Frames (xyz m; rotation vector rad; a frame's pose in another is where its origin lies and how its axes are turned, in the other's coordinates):
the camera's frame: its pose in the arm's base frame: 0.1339 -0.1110 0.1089 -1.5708 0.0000 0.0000
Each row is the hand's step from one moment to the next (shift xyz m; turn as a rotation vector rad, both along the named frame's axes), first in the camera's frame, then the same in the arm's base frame.
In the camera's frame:
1: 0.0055 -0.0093 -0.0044 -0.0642 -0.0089 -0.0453
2: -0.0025 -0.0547 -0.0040 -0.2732 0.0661 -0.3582
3: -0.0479 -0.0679 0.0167 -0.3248 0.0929 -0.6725
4: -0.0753 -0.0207 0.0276 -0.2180 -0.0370 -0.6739
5: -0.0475 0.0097 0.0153 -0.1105 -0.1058 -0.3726
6: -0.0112 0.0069 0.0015 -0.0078 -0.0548 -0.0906
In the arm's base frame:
1: 0.0055 -0.0044 0.0093 -0.0642 -0.0453 0.0089
2: -0.0025 -0.0040 0.0547 -0.2732 -0.3582 -0.0661
3: -0.0479 0.0167 0.0679 -0.3248 -0.6725 -0.0929
4: -0.0753 0.0276 0.0207 -0.2180 -0.6739 0.0370
5: -0.0475 0.0153 -0.0097 -0.1105 -0.3726 0.1058
6: -0.0112 0.0015 -0.0069 -0.0078 -0.0906 0.0548

